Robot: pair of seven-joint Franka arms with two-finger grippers.
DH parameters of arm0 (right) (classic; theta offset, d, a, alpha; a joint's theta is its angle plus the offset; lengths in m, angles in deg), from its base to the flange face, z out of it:
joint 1: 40.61 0.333 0 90
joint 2: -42.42 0 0 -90
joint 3: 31.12 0.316 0.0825 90
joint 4: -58.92 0 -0.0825 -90
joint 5: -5.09 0.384 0 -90
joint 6: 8.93 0 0.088 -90
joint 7: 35.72 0.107 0 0
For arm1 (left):
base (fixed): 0 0 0 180
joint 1: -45.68 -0.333 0 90
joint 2: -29.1 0 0 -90
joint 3: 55.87 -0.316 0.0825 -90
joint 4: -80.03 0 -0.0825 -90
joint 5: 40.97 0.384 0 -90
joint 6: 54.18 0 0.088 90
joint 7: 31.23 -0.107 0 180
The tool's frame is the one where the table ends.
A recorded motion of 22 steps. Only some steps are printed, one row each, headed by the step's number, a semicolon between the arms.
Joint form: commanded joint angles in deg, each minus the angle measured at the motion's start. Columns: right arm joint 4, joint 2, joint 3, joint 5, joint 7, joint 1, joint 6; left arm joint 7, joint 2, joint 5, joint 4, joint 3, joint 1, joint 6.
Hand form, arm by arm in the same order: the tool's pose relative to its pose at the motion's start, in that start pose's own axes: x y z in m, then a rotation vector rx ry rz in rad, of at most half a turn. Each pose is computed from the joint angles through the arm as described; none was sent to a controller.
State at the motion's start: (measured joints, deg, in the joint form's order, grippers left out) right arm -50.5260 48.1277 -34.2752 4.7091 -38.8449 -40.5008 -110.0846; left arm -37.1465 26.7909 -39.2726 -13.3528 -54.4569 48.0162 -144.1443
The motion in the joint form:
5: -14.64 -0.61 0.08 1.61 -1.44 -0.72 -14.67; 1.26 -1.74 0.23 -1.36 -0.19 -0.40 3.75
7: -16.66 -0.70 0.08 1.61 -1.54 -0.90 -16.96; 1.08 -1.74 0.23 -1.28 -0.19 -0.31 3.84
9: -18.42 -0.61 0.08 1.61 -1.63 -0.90 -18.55; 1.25 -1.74 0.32 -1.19 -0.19 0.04 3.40
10: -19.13 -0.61 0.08 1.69 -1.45 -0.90 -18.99; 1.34 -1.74 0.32 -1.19 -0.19 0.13 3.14
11: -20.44 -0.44 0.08 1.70 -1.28 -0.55 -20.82; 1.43 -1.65 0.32 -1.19 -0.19 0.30 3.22
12: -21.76 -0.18 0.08 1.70 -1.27 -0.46 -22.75; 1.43 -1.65 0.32 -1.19 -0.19 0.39 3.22
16: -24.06 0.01 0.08 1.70 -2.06 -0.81 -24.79; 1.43 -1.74 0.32 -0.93 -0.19 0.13 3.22
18: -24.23 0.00 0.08 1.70 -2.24 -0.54 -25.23; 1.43 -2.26 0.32 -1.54 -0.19 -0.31 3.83
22: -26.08 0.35 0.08 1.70 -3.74 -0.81 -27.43; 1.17 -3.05 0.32 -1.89 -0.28 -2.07 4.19
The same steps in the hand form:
5: -0.0099 0.0026 0.1048 0.0263 -0.0082 -0.0032; -0.0173 -0.0041 0.0008 -0.0015 -0.0593 -0.0327
7: -0.0130 0.0040 0.1185 0.0257 -0.0051 -0.0010; -0.0174 -0.0033 0.0003 -0.0015 -0.0594 -0.0280
9: -0.0170 0.0038 0.1295 0.0256 -0.0065 -0.0021; -0.0161 -0.0004 -0.0012 0.0013 -0.0502 -0.0250
10: -0.0191 0.0035 0.1345 0.0271 -0.0111 0.0019; -0.0155 0.0004 -0.0016 0.0019 -0.0456 -0.0250
11: -0.0211 0.0004 0.1408 0.0259 0.0007 -0.0006; -0.0151 0.0019 -0.0007 0.0018 -0.0485 -0.0235
12: -0.0234 -0.0005 0.1460 0.0247 0.0158 -0.0015; -0.0150 0.0027 -0.0007 0.0018 -0.0484 -0.0219
16: -0.0303 0.0021 0.1595 0.0246 0.0149 -0.0085; -0.0156 0.0003 -0.0036 0.0022 -0.0425 -0.0267
18: -0.0301 -0.0002 0.1602 0.0240 0.0193 -0.0162; -0.0202 -0.0032 -0.0023 0.0009 -0.0549 -0.0343
22: -0.0351 0.0019 0.1683 0.0226 0.0319 -0.0371; -0.0274 -0.0192 -0.0055 -0.0005 -0.0545 -0.0623

